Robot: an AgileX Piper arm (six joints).
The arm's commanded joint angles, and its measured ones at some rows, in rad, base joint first. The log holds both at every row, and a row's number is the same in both.
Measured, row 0:
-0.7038 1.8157 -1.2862 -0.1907 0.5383 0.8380
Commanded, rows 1 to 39:
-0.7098 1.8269 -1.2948 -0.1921 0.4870 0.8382
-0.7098 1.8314 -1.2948 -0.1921 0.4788 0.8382
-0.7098 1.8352 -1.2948 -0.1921 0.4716 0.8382
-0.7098 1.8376 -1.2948 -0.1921 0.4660 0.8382
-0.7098 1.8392 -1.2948 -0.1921 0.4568 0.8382
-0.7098 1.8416 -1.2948 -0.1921 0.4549 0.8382
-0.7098 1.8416 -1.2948 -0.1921 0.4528 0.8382
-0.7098 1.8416 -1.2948 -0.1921 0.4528 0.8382
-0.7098 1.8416 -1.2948 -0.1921 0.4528 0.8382
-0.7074 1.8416 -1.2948 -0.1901 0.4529 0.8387
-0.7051 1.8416 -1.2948 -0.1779 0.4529 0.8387
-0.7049 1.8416 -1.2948 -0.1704 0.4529 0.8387
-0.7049 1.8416 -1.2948 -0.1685 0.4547 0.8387
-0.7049 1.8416 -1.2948 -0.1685 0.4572 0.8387
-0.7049 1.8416 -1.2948 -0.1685 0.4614 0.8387
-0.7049 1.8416 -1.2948 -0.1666 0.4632 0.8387
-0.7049 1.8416 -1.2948 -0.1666 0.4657 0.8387
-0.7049 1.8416 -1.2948 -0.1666 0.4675 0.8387
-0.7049 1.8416 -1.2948 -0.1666 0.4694 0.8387
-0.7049 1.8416 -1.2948 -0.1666 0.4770 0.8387
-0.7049 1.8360 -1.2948 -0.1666 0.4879 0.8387
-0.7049 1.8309 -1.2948 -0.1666 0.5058 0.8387
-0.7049 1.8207 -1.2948 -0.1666 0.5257 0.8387
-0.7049 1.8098 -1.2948 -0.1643 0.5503 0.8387
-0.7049 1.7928 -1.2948 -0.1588 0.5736 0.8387
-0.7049 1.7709 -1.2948 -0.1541 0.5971 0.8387
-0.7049 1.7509 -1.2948 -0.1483 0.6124 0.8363
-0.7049 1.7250 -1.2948 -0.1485 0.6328 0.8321
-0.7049 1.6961 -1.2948 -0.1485 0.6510 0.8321
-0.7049 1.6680 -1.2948 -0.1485 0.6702 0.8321
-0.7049 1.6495 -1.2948 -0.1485 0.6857 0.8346
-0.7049 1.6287 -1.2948 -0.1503 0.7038 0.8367
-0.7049 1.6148 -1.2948 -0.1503 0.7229 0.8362
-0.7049 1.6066 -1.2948 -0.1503 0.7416 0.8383
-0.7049 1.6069 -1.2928 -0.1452 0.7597 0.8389
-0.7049 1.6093 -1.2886 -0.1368 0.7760 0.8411
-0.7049 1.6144 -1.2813 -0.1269 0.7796 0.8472
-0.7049 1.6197 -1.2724 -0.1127 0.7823 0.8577
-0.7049 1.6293 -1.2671 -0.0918 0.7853 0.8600
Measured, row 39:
-0.7080 1.6113 -1.2924 -0.1427 0.7540 0.8403
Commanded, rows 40 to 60:
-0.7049 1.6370 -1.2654 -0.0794 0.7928 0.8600
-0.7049 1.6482 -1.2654 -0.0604 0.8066 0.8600
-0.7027 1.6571 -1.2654 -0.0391 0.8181 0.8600
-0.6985 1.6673 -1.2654 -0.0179 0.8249 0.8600
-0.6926 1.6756 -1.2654 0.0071 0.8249 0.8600
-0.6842 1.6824 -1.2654 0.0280 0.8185 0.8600
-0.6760 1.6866 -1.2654 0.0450 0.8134 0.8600
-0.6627 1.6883 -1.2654 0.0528 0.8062 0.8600
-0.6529 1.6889 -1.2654 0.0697 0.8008 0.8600
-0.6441 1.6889 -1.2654 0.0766 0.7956 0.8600
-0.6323 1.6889 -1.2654 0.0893 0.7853 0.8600
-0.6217 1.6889 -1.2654 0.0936 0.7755 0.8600
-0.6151 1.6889 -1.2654 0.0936 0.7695 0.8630
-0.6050 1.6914 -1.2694 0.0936 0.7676 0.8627
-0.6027 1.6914 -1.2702 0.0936 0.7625 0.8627
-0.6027 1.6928 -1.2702 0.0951 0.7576 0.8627
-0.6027 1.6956 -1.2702 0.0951 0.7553 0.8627
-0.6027 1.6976 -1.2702 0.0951 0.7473 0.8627
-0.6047 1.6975 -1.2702 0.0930 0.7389 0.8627
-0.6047 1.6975 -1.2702 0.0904 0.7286 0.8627
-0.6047 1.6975 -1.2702 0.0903 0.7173 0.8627
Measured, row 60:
-0.6055 1.6931 -1.2703 0.0960 0.7723 0.8633
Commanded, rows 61 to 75:
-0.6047 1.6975 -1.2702 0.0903 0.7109 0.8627
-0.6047 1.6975 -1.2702 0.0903 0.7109 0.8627
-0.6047 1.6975 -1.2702 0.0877 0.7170 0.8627
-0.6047 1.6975 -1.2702 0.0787 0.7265 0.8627
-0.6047 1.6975 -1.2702 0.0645 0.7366 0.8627
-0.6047 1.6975 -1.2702 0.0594 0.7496 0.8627
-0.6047 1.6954 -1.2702 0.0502 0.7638 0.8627
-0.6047 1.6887 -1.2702 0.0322 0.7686 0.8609
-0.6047 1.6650 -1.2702 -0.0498 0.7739 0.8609
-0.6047 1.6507 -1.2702 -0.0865 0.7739 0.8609
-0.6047 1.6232 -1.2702 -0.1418 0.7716 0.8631
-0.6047 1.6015 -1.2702 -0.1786 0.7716 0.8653
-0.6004 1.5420 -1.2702 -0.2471 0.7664 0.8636
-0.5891 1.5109 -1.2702 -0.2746 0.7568 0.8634
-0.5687 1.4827 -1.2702 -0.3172 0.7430 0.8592
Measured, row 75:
-0.6055 1.5945 -1.2703 -0.1756 0.7734 0.8652
